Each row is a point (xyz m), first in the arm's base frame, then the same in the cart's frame.
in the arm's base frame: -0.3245 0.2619 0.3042
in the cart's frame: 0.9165 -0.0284 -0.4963
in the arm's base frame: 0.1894 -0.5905 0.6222
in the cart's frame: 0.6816 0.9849 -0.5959
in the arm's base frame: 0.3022 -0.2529 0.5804
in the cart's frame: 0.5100 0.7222 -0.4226
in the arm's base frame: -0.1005 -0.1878 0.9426
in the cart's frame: 0.9967 0.7140 -0.1762
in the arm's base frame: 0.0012 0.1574 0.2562
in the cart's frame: 0.6145 0.1368 -0.5248
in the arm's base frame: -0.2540 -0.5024 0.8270
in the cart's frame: 1.1487 0.8705 -0.4733
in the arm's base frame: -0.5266 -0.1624 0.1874
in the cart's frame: 1.1303 0.2028 -0.8642
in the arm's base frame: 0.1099 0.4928 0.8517
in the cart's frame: 0.6644 0.1760 0.1643
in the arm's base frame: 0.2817 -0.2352 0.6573
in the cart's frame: 0.5525 0.7376 -0.3547
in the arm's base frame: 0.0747 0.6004 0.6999
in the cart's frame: 0.6285 0.0046 0.0923
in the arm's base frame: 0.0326 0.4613 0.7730
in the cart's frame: 0.7141 0.1406 0.0672
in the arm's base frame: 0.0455 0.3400 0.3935
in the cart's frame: 0.5918 0.0652 -0.3046
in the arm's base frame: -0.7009 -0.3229 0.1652
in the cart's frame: 1.3094 0.2701 -1.0058
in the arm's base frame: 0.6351 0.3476 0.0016
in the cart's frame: -0.0896 0.0579 -0.4968
